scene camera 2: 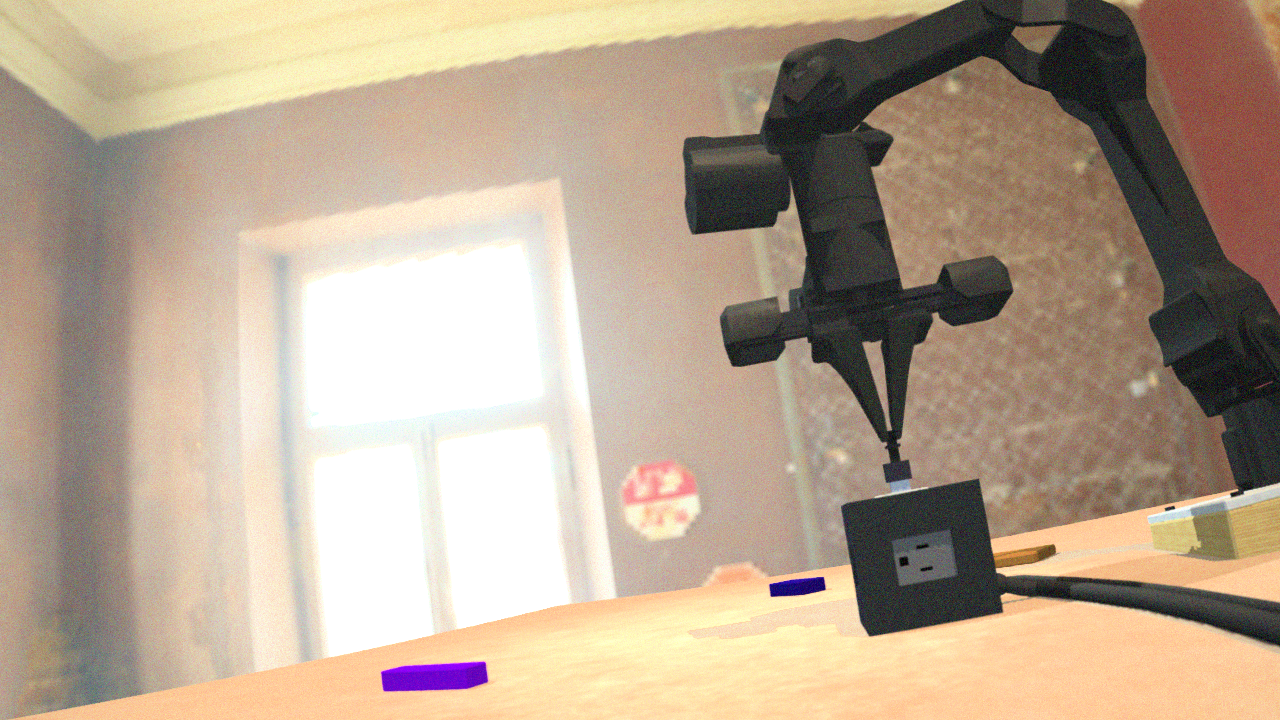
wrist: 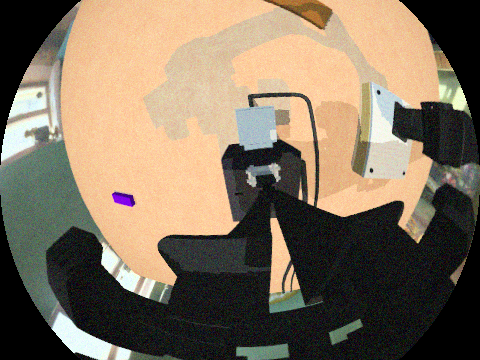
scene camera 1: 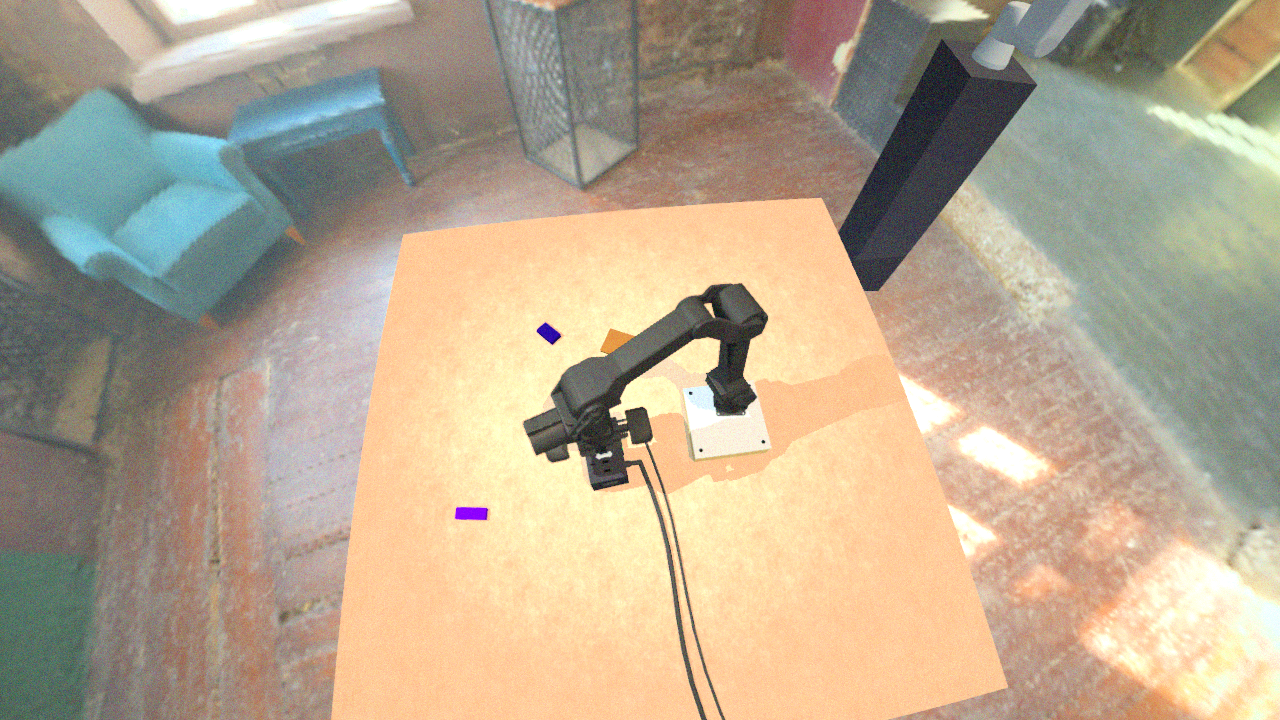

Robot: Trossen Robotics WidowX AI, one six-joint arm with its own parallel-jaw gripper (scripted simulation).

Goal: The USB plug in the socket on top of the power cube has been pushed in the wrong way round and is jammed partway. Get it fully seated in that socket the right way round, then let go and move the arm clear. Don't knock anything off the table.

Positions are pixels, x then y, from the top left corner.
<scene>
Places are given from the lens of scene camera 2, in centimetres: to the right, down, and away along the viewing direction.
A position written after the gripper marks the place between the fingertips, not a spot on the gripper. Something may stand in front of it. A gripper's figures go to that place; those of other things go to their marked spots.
gripper [scene camera 2: 891, 440]: 16, 5, 50
USB plug [scene camera 2: 897, 473]: 16, 7, 50
orange-brown slab [scene camera 2: 1016, 557]: 33, 17, 67
The marked spots on the USB plug and the orange-brown slab are 26 cm apart.
</scene>
